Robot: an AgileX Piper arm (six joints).
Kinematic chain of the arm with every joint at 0, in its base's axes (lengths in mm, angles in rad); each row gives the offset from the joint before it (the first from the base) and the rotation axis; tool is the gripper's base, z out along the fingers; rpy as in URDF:
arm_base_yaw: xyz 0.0 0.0 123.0 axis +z
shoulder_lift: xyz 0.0 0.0 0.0 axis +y
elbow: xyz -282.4 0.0 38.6 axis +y
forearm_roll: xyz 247.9 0.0 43.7 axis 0.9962 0 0.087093
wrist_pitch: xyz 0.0 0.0 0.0 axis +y
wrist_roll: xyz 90.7 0.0 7.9 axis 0.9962 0 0.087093
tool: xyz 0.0 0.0 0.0 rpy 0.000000 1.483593 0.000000
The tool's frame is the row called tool.
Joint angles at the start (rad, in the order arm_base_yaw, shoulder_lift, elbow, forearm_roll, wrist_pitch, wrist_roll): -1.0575 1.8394 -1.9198 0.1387 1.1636 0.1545
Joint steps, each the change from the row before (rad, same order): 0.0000 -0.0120 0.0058 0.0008 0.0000 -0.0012; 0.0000 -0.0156 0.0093 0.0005 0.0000 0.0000; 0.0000 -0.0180 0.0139 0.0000 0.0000 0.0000; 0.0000 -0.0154 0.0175 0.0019 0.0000 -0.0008; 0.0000 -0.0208 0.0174 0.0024 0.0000 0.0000; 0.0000 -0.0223 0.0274 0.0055 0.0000 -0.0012; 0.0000 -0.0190 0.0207 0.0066 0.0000 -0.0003; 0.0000 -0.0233 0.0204 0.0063 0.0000 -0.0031; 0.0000 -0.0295 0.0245 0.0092 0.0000 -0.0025; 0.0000 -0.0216 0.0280 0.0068 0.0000 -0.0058; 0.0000 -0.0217 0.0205 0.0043 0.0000 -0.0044; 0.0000 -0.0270 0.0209 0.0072 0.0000 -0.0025
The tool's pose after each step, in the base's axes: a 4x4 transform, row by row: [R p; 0 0 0 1], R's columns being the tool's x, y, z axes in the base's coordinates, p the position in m. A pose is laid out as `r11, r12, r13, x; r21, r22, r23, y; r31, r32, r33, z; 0, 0, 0, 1`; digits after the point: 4 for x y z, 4 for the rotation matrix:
-0.2287, 0.8963, 0.3800, 0.2075; 0.8244, 0.3859, -0.4141, -0.3445; -0.5178, 0.2186, -0.8271, 0.3760; 0, 0, 0, 1
-0.2269, 0.8955, 0.3829, 0.2056; 0.8217, 0.3871, -0.4184, -0.3409; -0.5229, 0.2197, -0.8236, 0.3795; 0, 0, 0, 1
-0.2258, 0.8950, 0.3846, 0.2032; 0.8198, 0.3879, -0.4213, -0.3368; -0.5263, 0.2201, -0.8213, 0.3826; 0, 0, 0, 1
-0.2265, 0.8946, 0.3852, 0.2013; 0.8208, 0.3882, -0.4189, -0.3331; -0.5243, 0.2213, -0.8223, 0.3835; 0, 0, 0, 1
-0.2249, 0.8936, 0.3885, 0.1988; 0.8198, 0.3890, -0.4202, -0.3281; -0.5267, 0.2239, -0.8201, 0.3865; 0, 0, 0, 1
-0.2257, 0.8924, 0.3907, 0.1962; 0.8228, 0.3893, -0.4140, -0.3226; -0.5216, 0.2280, -0.8222, 0.3870; 0, 0, 0, 1
-0.2244, 0.8908, 0.3951, 0.1941; 0.8249, 0.3895, -0.4097, -0.3178; -0.5189, 0.2340, -0.8222, 0.3881; 0, 0, 0, 1
-0.2245, 0.8880, 0.4012, 0.1914; 0.8237, 0.3930, -0.4088, -0.3120; -0.5207, 0.2387, -0.8197, 0.3908; 0, 0, 0, 1
-0.2227, 0.8843, 0.4103, 0.1881; 0.8223, 0.3965, -0.4081, -0.3045; -0.5236, 0.2465, -0.8155, 0.3944; 0, 0, 0, 1
-0.2275, 0.8818, 0.4130, 0.1856; 0.8244, 0.4002, -0.4003, -0.2989; -0.5183, 0.2494, -0.8180, 0.3940; 0, 0, 0, 1
-0.2298, 0.8795, 0.4168, 0.1829; 0.8230, 0.4042, -0.3992, -0.2935; -0.5196, 0.2513, -0.8166, 0.3956; 0, 0, 0, 1
-0.2283, 0.8760, 0.4248, 0.1797; 0.8207, 0.4079, -0.4001, -0.2866; -0.5238, 0.2573, -0.8120, 0.3988; 0, 0, 0, 1

